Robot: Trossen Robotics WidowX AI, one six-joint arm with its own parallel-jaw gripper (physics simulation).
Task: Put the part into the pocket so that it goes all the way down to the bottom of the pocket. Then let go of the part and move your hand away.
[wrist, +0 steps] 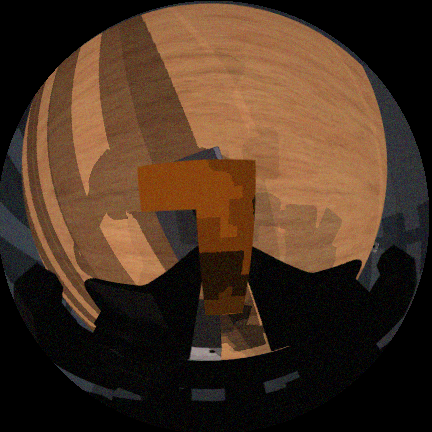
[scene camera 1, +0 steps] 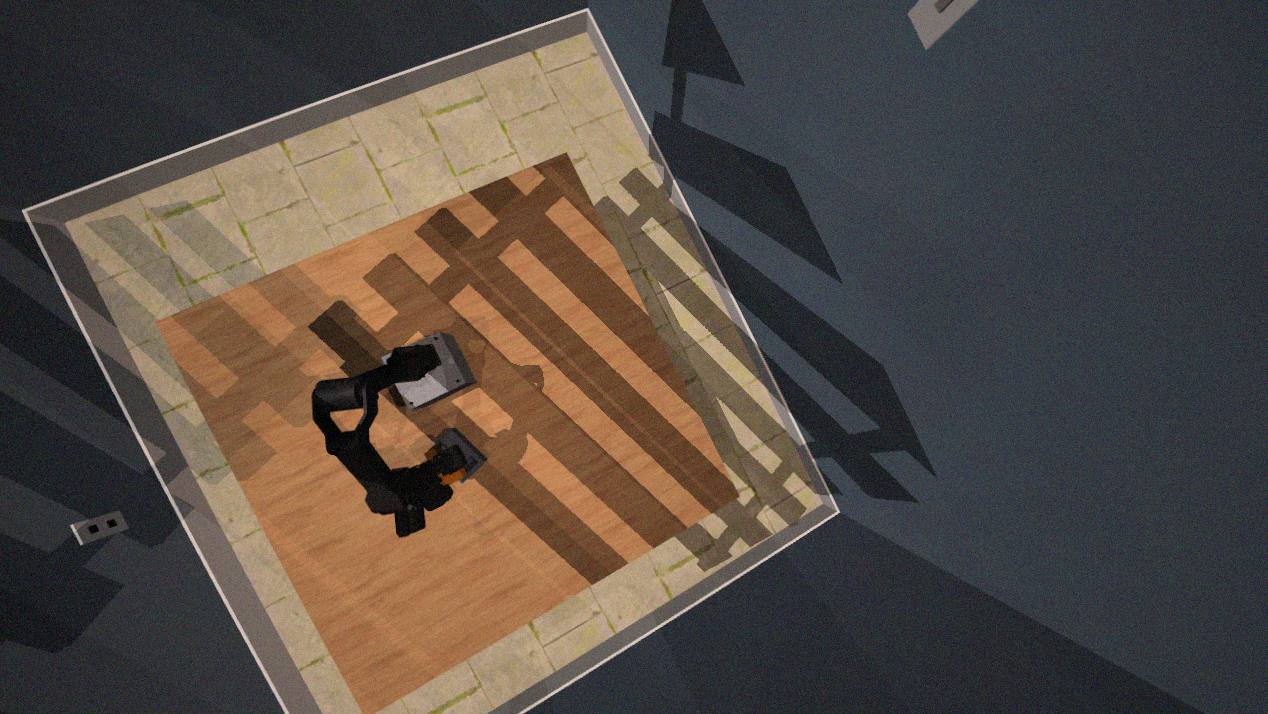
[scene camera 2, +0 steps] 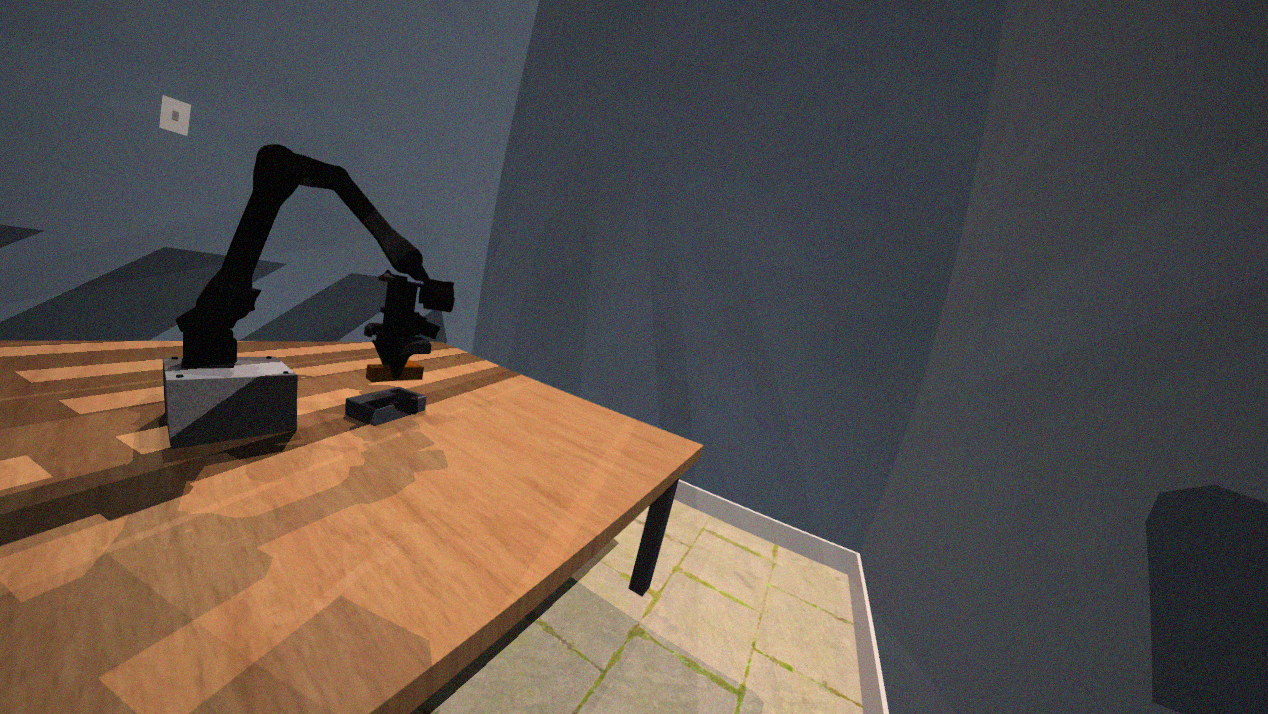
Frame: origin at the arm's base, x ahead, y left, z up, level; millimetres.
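Seen in the pictures: gripper, between the fingertips: (wrist: 221, 249) (scene camera 1: 441, 463) (scene camera 2: 392, 376); arm's base, origin of its link: (scene camera 1: 425, 358) (scene camera 2: 208, 364).
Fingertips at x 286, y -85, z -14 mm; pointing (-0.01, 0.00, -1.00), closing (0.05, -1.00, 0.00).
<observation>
Offsets run from my fingertips to a thing's middle. Level surfaces: height alone.
The part, an orange L-shaped piece @(6 mm ahead, 15 mm left, 9 mm up) (scene camera 1: 453, 477) (scene camera 2: 412, 373) (wrist: 200, 186), is held in my gripper (scene camera 2: 397, 372) (wrist: 221, 249), which is shut on its long arm. The part looks roughly level. The pocket is in a dark grey block @(3 mm ahead, 21 mm left, 72 mm down) (scene camera 1: 475, 449) (scene camera 2: 363, 410) (wrist: 177, 231) on the table. In scene camera 2 the part is above the block, with a gap between them. In scene camera 1 the part and hand overlap the block's left and lower side. In the wrist view the part covers most of the block, and the pocket opening is hidden.
The arm's grey base box (scene camera 1: 456, 370) (scene camera 2: 266, 409) stands on the wooden table @(91 mm down) (scene camera 1: 425, 620) (scene camera 2: 532, 461) (wrist: 300, 90), a short way from the block. Dark striped shadows cross the table. Its edge and a leg (scene camera 2: 653, 536) show in scene camera 2.
</observation>
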